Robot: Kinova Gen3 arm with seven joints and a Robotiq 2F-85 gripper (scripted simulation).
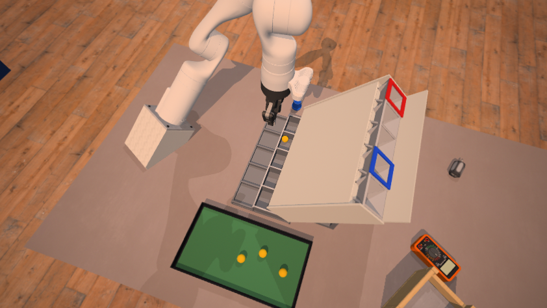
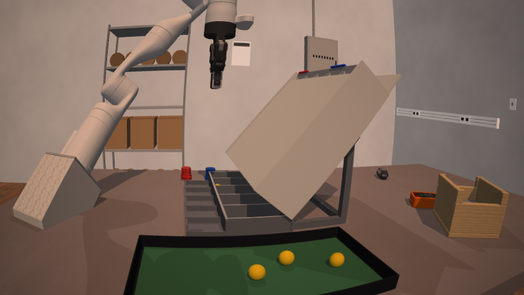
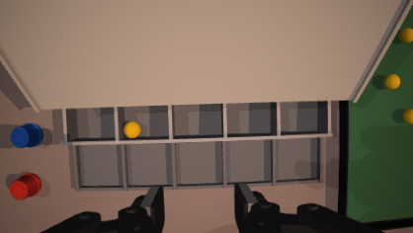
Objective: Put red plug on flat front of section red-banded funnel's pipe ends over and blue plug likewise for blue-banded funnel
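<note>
Now: the green marble tray 31 cm to the right of my hand, 29 cm below it and 10 cm ahead of it. The rest, counted from my hand: wooden box (60 cm ahead, 25 cm below, 17 cm to the right); beige cover (15 cm ahead, 9 cm below, 4 cm to the left); orange multimeter (60 cm ahead, 28 cm below).
</note>
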